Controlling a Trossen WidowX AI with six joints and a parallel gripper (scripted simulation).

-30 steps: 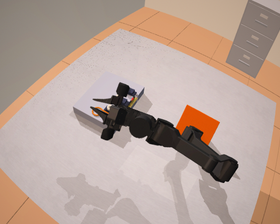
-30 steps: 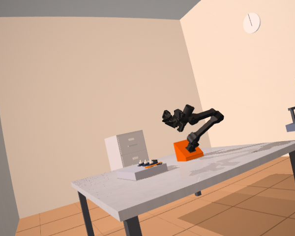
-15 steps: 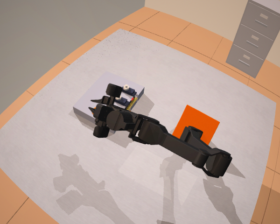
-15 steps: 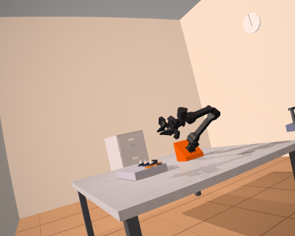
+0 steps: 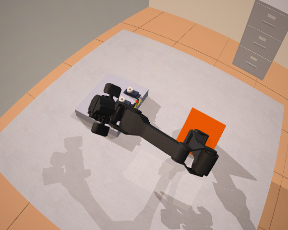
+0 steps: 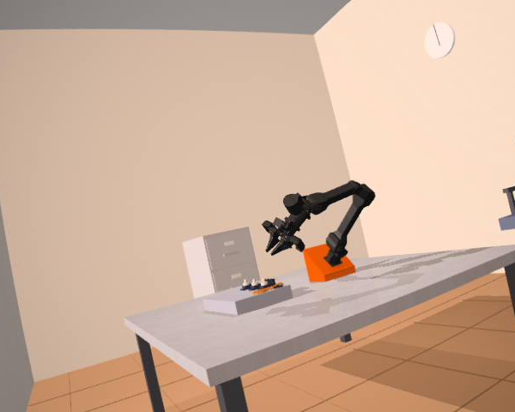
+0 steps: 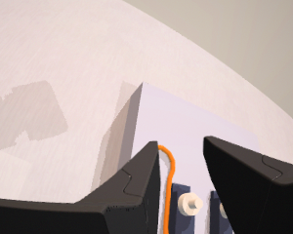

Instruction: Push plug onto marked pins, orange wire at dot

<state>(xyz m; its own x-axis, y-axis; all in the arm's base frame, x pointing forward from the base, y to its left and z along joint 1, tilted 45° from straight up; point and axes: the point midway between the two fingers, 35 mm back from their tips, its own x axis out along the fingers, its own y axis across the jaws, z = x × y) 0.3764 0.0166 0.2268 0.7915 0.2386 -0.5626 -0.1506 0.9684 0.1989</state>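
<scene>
The red band is 200 mm to the right of my gripper tip, 110 mm below it and 70 mm behind it. Round my gripper tip: grey printed holder: 180 mm to the right, 160 mm below, 90 mm ahead.
</scene>
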